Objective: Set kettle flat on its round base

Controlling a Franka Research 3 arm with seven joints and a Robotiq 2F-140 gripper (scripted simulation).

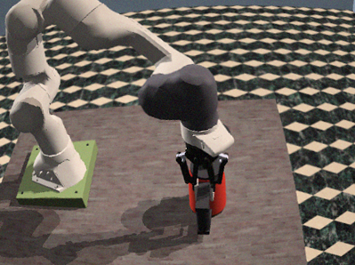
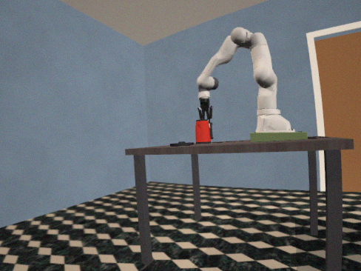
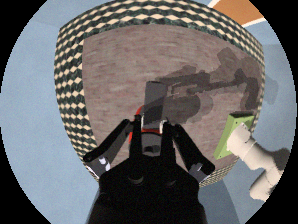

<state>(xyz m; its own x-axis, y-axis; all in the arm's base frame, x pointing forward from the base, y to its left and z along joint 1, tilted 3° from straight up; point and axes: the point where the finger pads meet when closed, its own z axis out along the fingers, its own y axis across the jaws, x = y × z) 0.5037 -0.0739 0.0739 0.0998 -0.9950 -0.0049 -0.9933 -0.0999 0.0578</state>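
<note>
Now: hand 30 mm to the right of the red kettle and 60 mm above it. Round my hand: round kettle base 50 mm behind, 370 mm to the left, 140 mm below.
</note>
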